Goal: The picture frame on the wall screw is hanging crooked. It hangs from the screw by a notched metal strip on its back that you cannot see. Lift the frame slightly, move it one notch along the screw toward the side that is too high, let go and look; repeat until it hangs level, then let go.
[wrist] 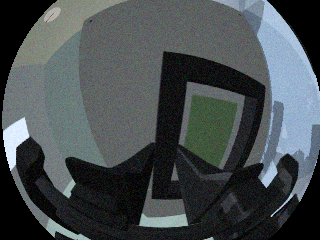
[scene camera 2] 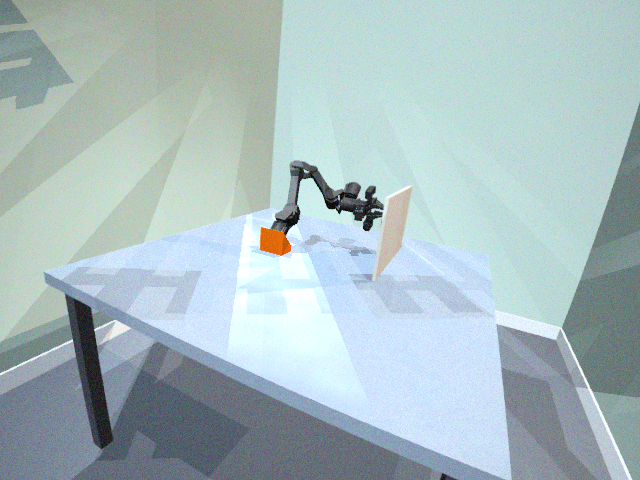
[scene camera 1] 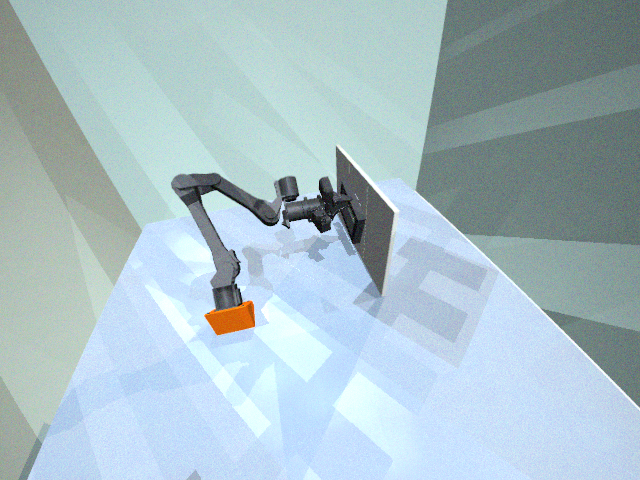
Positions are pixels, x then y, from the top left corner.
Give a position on a wall panel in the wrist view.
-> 120, 56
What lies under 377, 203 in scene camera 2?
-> My gripper.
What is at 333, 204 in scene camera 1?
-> My gripper.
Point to a wall panel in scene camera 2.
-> At 393, 224
